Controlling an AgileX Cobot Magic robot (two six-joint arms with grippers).
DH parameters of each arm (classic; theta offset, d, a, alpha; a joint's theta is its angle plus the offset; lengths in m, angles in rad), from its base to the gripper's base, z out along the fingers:
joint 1: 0 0.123 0 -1.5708
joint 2: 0.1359 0 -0.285 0
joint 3: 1.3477 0 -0.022 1.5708
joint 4: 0 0.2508 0 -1.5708
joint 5: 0 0 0.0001 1.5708
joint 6: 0 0.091 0 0
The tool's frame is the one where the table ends.
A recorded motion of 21 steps. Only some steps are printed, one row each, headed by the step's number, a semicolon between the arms.
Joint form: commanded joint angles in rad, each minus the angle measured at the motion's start. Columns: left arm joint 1, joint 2, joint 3, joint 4, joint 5, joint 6; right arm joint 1, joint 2, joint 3, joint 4, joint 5, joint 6.
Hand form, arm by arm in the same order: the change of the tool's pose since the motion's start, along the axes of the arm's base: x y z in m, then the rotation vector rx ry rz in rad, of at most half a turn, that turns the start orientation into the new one. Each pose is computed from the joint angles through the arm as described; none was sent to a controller.
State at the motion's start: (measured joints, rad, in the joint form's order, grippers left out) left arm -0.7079 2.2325 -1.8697 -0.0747 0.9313 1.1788; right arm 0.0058 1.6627 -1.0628 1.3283 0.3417 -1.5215
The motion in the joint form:
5: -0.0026 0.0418 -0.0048 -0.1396 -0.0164 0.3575; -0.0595 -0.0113 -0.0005 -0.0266 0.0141 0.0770
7: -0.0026 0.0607 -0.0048 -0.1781 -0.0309 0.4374; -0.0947 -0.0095 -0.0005 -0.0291 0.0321 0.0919
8: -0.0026 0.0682 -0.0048 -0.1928 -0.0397 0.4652; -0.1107 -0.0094 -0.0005 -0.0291 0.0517 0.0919
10: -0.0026 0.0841 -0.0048 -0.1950 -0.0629 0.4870; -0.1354 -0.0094 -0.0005 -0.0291 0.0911 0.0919
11: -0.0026 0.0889 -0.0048 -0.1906 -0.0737 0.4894; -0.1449 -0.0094 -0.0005 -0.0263 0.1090 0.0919
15: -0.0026 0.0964 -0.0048 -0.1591 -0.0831 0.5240; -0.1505 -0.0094 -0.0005 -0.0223 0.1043 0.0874
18: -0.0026 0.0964 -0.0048 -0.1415 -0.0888 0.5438; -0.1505 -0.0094 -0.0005 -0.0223 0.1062 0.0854
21: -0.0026 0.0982 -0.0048 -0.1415 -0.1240 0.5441; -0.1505 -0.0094 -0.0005 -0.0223 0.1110 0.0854
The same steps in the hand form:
5: -0.0036 -0.0117 -0.0171 -0.0187 -0.0107 -0.2922; -0.0010 -0.0207 0.0035 0.0438 0.0162 -0.0756
7: -0.0034 -0.0151 -0.0253 -0.0312 -0.0141 -0.3505; -0.0012 -0.0320 0.0027 0.0621 0.0267 -0.1024
8: -0.0031 -0.0165 -0.0285 -0.0379 -0.0176 -0.3690; -0.0019 -0.0361 0.0026 0.0714 0.0317 -0.1019
10: -0.0011 -0.0180 -0.0356 -0.0369 -0.0307 -0.3827; -0.0033 -0.0417 0.0025 0.0902 0.0413 -0.0933
11: 0.0000 -0.0183 -0.0378 -0.0348 -0.0390 -0.3839; -0.0040 -0.0436 0.0026 0.1013 0.0453 -0.0890
15: 0.0021 -0.0171 -0.0417 -0.0024 -0.0666 -0.4257; -0.0038 -0.0460 0.0027 0.0992 0.0420 -0.0980
18: 0.0032 -0.0164 -0.0418 0.0138 -0.0860 -0.4495; -0.0039 -0.0458 0.0027 0.0985 0.0418 -0.0953
21: 0.0058 -0.0180 -0.0416 0.0012 -0.1163 -0.4418; -0.0041 -0.0454 0.0027 0.1008 0.0431 -0.0913

